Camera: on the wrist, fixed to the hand. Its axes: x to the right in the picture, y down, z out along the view.
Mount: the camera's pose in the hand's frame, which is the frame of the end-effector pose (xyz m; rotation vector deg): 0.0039 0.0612 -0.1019 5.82 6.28 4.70
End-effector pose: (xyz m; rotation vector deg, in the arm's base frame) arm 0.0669 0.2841 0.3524 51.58 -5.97 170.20
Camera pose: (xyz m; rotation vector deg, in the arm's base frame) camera 0.0040 0.2307 0.2667 -41.57 -0.74 -171.10
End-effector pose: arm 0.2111 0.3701 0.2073 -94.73 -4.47 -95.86
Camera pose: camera 0.1605 0.2704 0.1667 -84.12 -2.30 -95.49
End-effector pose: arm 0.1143 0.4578 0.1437 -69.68 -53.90 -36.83
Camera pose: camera 0.1932 0.3752 0.1104 -63.73 -46.88 -33.44
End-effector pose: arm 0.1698 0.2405 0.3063 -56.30 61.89 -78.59
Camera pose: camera 0.0861 0.2442 0.2219 -45.19 63.52 -80.91
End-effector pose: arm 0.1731 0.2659 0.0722 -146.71 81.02 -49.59
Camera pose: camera 0.0760 0.2470 0.1383 -137.35 83.21 -60.18
